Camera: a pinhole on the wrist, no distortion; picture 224 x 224 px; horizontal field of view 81.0 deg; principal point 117.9 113.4 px. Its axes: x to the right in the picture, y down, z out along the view. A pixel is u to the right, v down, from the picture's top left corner.
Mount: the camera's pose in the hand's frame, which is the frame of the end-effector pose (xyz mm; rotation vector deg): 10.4 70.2 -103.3 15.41 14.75 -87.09
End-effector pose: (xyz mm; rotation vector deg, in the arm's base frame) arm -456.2 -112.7 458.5 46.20 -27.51 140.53
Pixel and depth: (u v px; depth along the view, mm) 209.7 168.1 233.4
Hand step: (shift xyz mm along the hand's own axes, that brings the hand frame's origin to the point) 113.1 -157.9 64.2
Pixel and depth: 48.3 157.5 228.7
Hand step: 82.7 111.6 153.6
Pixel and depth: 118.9 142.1 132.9
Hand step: 39.3 26.2 22.2
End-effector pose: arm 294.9 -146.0 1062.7 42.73 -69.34 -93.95
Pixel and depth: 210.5 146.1 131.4
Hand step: 46.2 -59.7 -9.5
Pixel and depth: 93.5 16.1 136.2
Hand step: -91.7 45.7 32.3
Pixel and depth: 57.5 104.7 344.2
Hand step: -18.5 105.1 273.6
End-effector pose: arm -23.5 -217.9 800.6 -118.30 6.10 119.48
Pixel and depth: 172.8 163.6 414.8
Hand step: 174.6 -225.6 232.8
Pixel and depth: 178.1 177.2 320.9
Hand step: 171.2 -169.8 152.9
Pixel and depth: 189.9 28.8 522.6
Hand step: -317.2 -384.3 290.7
